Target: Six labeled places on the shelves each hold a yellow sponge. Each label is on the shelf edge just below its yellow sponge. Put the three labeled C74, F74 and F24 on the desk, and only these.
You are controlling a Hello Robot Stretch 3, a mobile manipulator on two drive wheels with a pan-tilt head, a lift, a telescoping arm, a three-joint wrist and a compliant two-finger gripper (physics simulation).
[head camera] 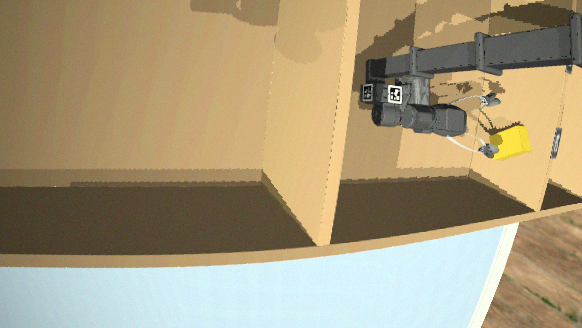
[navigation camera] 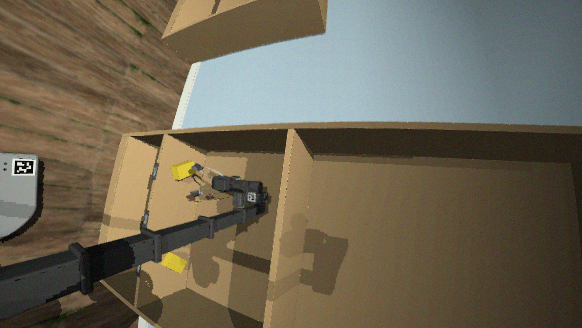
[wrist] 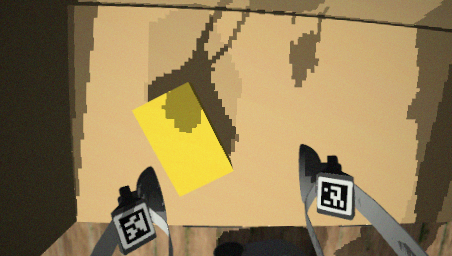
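A yellow sponge lies turned at an angle on a shelf board. A label sits on the shelf edge in front of it, too oblique to read. My gripper is partly open and empty, above the shelf board. In the wrist view the sponge is ahead of the fingertips and closer to the left finger. Another yellow sponge lies on the same shelf level, beyond the arm. A second label is on the edge near the arm. The desk does not show.
The telescoping arm reaches into the shelf compartment. An upper shelf board stands behind the wrist. A dark side wall is left of the sponge in the wrist view. Another shelf unit stands apart by the blue wall.
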